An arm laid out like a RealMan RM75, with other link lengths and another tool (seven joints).
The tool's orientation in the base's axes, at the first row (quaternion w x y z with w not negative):
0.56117, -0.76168, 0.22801, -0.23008
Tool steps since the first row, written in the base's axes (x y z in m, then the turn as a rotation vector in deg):
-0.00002, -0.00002, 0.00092, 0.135, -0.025, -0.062
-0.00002, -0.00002, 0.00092, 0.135, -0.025, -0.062
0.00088, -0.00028, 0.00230, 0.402, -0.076, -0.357
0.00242, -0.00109, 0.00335, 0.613, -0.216, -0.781
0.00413, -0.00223, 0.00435, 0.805, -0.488, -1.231
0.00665, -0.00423, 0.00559, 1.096, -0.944, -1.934
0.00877, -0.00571, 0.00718, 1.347, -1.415, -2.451
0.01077, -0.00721, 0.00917, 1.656, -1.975, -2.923
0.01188, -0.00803, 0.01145, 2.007, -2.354, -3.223
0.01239, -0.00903, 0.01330, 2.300, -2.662, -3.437
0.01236, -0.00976, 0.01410, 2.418, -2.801, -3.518
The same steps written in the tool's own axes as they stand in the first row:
0.00008, -0.00088, -0.00027, 0.116, 0.054, 0.080
0.00008, -0.00088, -0.00027, 0.116, 0.054, 0.080
0.00108, -0.00221, -0.00028, 0.330, 0.327, 0.281
0.00289, -0.00314, -0.00024, 0.541, 0.752, 0.416
0.00503, -0.00395, -0.00032, 0.815, 1.240, 0.448
0.00834, -0.00483, -0.00062, 1.255, 2.010, 0.468
0.01107, -0.00615, -0.00086, 1.689, 2.609, 0.403
0.01374, -0.00784, -0.00130, 2.228, 3.184, 0.296
0.01533, -0.00991, -0.00184, 2.706, 3.541, 0.304
0.01652, -0.01147, -0.00277, 3.104, 3.802, 0.307
0.01701, -0.01204, -0.00355, 3.274, 3.907, 0.295

